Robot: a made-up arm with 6 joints.
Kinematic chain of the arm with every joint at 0, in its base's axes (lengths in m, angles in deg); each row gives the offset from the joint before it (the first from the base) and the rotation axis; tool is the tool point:
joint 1: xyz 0 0 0.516 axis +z
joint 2: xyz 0 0 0 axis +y
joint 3: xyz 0 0 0.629 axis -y
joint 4: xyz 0 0 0 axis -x
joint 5: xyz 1.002 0 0 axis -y
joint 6: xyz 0 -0.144 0 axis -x
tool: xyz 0 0 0
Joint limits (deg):
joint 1: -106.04..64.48
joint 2: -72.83..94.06
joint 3: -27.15..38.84
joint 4: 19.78..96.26
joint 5: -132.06..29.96
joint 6: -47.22..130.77
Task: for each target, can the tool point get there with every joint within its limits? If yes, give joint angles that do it. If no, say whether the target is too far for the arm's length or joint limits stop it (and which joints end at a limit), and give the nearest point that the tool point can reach.
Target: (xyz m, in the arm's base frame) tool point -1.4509 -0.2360 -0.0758
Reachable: no: joint limits stop it (at a limit: joint 1, joint 3, joint 4) | nearest point -0.3190 -0.6191 -0.1280 | short by 1.196 m
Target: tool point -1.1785 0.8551 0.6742
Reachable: no: joint limits stop it (at a limit: joint 2, joint 3) | nearest point -0.8942 0.6488 1.5797 | short by 0.971 m
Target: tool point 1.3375 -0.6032 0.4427
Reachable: yes | joints -22.75 58.72 27.56 74.28 -14.81 12.60
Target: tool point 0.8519 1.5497 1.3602
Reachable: no: too far | nearest point 0.6667 1.2128 1.1767 | short by 0.426 m
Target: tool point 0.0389 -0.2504 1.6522
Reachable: yes | joints -51.92 -49.08 -7.16 30.74 -30.08 6.19
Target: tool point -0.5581 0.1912 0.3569
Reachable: no: joint limits stop it (at a limit: joint 1, joint 2, joint 3, joint 4) | nearest point -0.1716 -0.1066 -0.4108 | short by 0.910 m
